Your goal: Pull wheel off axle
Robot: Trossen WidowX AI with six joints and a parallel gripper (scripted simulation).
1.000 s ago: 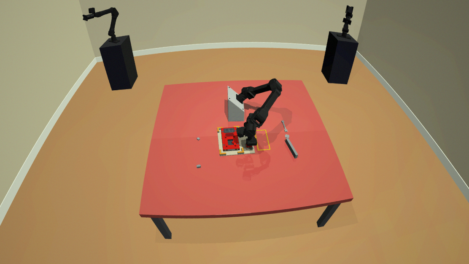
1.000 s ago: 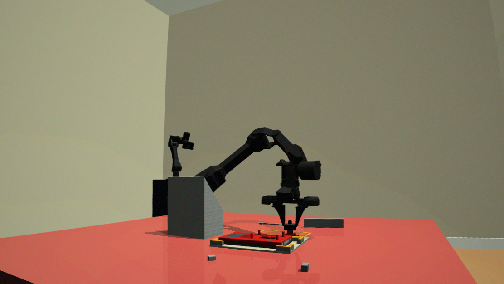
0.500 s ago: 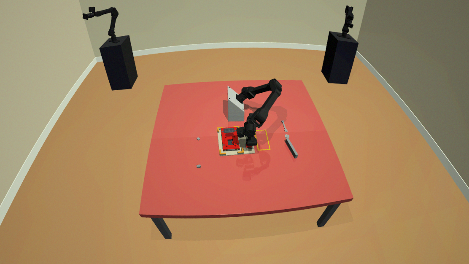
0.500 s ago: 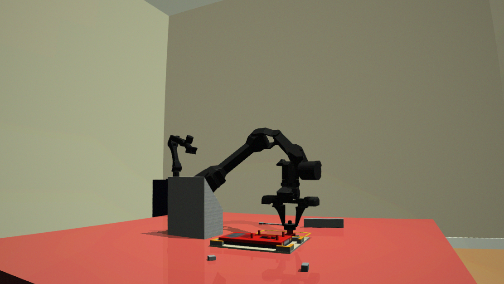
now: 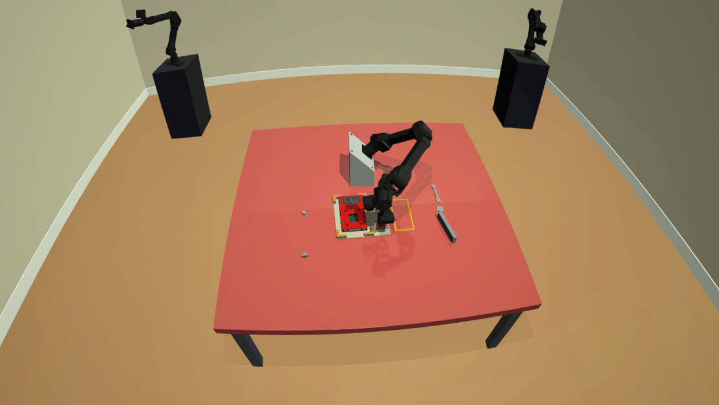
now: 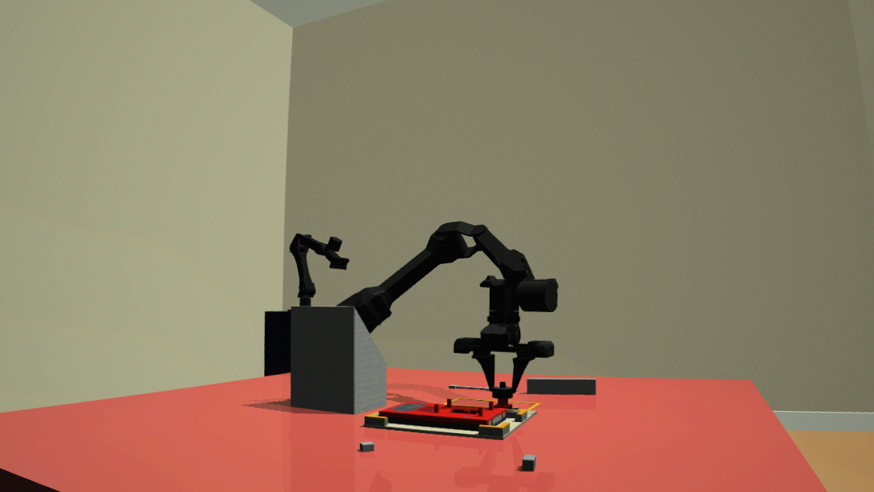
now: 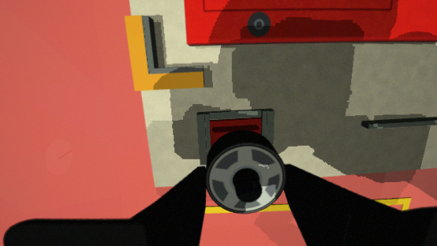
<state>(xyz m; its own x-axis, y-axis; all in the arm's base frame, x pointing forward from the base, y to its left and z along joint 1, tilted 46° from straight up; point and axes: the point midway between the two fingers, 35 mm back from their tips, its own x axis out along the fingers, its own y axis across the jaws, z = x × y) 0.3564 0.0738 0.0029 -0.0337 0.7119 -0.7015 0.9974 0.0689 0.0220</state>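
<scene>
The axle lies 1 cm below my gripper tip. From my gripper tip the other things lie so: wheel (right at my gripper tip).
</scene>
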